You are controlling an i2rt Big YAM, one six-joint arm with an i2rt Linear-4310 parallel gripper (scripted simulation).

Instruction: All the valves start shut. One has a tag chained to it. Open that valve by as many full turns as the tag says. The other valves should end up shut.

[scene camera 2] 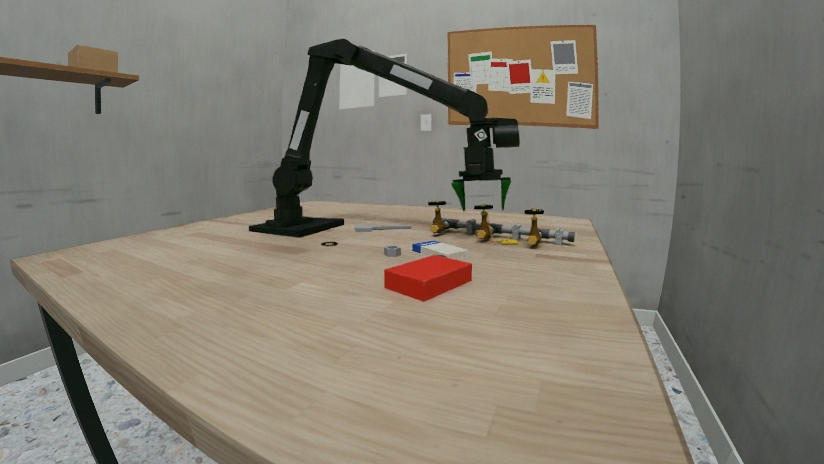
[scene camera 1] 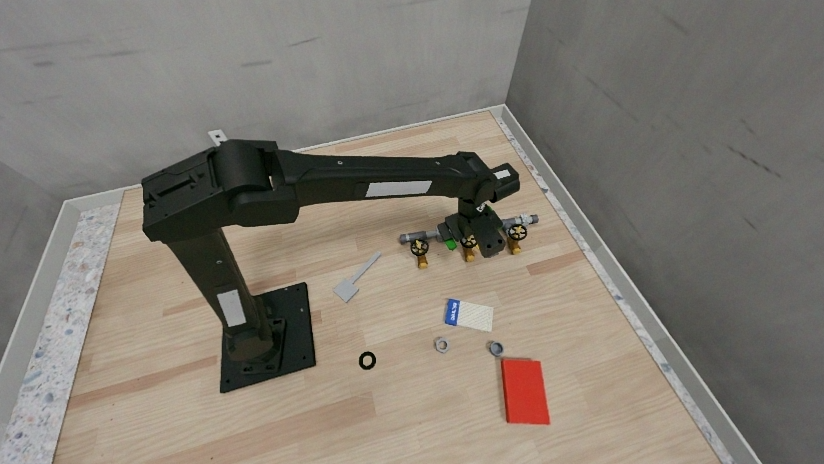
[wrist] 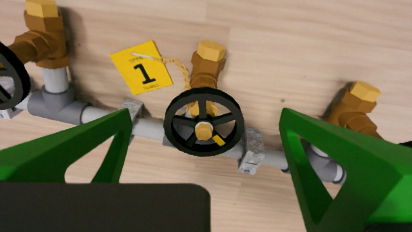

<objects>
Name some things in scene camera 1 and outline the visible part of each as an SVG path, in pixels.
My gripper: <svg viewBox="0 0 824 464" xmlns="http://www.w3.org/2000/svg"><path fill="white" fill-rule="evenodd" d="M485 209L482 214L476 217L467 217L458 209L457 213L445 217L445 222L437 225L438 231L449 250L453 251L457 247L455 241L459 242L460 239L464 238L457 226L458 213L467 219L476 219L483 215ZM488 206L493 213L493 224L497 230L501 229L503 222L496 212Z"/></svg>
A red block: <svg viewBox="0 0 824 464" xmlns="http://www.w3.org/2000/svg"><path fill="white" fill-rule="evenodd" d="M503 359L501 361L506 422L551 425L541 362Z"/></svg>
A white card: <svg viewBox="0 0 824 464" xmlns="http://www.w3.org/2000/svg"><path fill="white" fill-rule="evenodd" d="M449 299L445 324L491 333L493 307Z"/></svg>
</objects>
